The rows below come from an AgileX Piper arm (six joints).
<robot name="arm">
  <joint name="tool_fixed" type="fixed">
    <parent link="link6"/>
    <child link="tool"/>
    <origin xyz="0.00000 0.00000 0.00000" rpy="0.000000 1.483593 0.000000"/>
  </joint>
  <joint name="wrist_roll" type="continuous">
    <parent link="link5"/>
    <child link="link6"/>
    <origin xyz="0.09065 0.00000 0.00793"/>
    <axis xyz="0.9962 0 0.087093"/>
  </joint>
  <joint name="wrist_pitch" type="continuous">
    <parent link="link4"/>
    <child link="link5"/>
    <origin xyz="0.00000 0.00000 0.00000"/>
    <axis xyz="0 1 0"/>
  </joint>
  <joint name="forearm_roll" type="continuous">
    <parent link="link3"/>
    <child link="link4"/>
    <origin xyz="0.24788 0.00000 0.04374"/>
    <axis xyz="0.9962 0 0.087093"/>
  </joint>
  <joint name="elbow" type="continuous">
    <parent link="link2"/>
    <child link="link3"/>
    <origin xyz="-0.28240 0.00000 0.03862"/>
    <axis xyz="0 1 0"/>
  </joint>
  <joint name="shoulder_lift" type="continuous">
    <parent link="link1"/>
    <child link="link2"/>
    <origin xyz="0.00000 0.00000 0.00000"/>
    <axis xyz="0 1 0"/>
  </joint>
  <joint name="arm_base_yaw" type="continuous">
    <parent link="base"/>
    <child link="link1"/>
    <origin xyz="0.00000 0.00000 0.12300"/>
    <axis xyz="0 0 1"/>
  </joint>
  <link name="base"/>
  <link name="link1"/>
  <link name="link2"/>
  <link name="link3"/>
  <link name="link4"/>
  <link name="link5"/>
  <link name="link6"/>
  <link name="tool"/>
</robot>
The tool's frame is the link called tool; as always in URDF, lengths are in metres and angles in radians. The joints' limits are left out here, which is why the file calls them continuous.
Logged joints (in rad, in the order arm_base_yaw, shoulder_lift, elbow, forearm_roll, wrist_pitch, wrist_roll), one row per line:
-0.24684 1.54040 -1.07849 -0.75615 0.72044 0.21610
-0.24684 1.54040 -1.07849 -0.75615 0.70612 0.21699
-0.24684 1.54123 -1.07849 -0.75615 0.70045 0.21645
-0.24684 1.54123 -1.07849 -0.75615 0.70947 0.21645
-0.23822 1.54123 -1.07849 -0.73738 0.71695 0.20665
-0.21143 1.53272 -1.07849 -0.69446 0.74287 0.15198
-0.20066 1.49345 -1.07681 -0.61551 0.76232 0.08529
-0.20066 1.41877 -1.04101 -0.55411 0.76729 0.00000
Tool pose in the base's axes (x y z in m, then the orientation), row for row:
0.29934 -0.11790 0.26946 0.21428 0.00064 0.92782 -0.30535
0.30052 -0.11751 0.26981 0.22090 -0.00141 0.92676 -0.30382
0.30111 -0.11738 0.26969 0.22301 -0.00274 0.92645 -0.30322
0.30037 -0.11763 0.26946 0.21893 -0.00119 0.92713 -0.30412
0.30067 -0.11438 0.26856 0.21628 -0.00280 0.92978 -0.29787
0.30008 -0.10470 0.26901 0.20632 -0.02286 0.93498 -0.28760
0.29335 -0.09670 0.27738 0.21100 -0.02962 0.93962 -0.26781
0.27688 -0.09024 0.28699 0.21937 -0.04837 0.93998 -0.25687
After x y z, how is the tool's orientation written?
As a quaternion, w x y z.
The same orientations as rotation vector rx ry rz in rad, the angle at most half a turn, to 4 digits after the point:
0.0018 2.5739 -0.8471
-0.0039 2.5620 -0.8399
-0.0076 2.5582 -0.8373
-0.0033 2.5656 -0.8416
-0.0078 2.5766 -0.8254
-0.0637 2.6048 -0.8012
-0.0823 2.6112 -0.7442
-0.1338 2.6006 -0.7107

